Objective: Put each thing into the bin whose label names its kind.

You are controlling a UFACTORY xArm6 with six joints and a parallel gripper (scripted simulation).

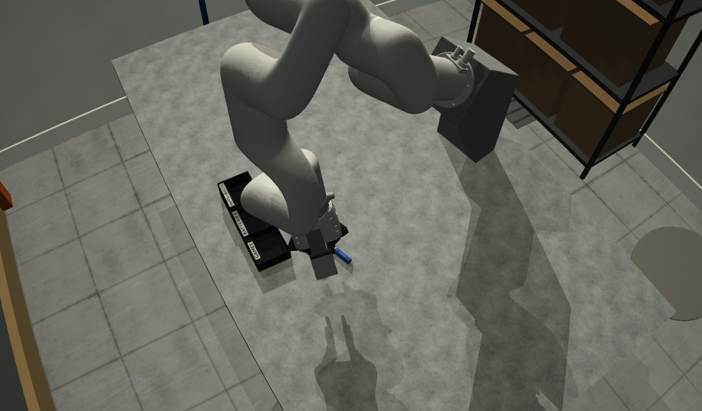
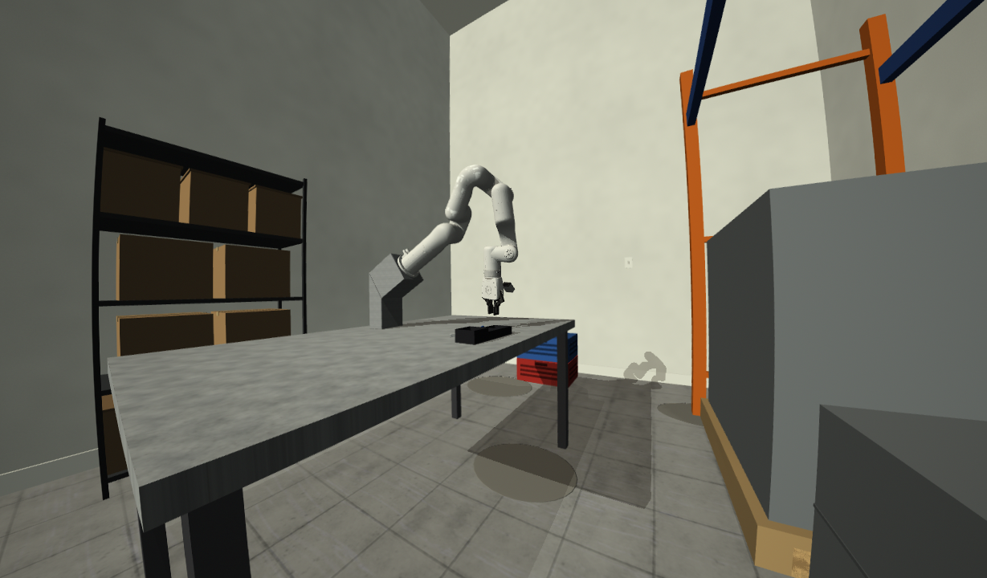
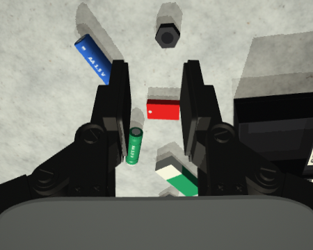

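Right now the black cube is 9 cm below my hand. Also, from my hand: blue battery (8 cm below, 6 cm behind, 2 cm to the right); then red USB stick (9 cm below, 7 cm to the right, 1 cm behind); then green battery (12 cm to the right, 8 cm below, 5 cm behind).
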